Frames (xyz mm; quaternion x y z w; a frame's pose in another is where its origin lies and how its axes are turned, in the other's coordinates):
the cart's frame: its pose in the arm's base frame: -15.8 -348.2 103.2 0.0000 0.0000 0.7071 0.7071
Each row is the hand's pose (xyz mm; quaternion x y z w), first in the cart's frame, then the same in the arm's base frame.
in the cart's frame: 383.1 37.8 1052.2 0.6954 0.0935 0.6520 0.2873
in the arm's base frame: -53.6 34.9 1155.4 -0.4256 -0.5578 -0.6642 0.2579
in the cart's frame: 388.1 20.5 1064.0 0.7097 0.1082 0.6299 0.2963
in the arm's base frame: -36.3 39.9 1167.2 -0.4253 -0.5784 -0.6549 0.2359
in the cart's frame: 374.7 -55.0 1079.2 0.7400 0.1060 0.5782 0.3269
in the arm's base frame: 39.2 26.5 1182.4 -0.4483 -0.5982 -0.6400 0.1777
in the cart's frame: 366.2 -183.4 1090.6 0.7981 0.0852 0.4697 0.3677
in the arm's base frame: 167.6 18.0 1193.8 -0.5041 -0.6246 -0.5921 0.0721
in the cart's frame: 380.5 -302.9 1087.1 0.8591 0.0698 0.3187 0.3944
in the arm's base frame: 287.1 32.3 1190.3 0.5581 0.6568 0.5042 0.0535
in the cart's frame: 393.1 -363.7 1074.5 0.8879 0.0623 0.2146 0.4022
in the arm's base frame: 347.9 44.9 1177.7 0.5838 0.6719 0.4361 0.1326
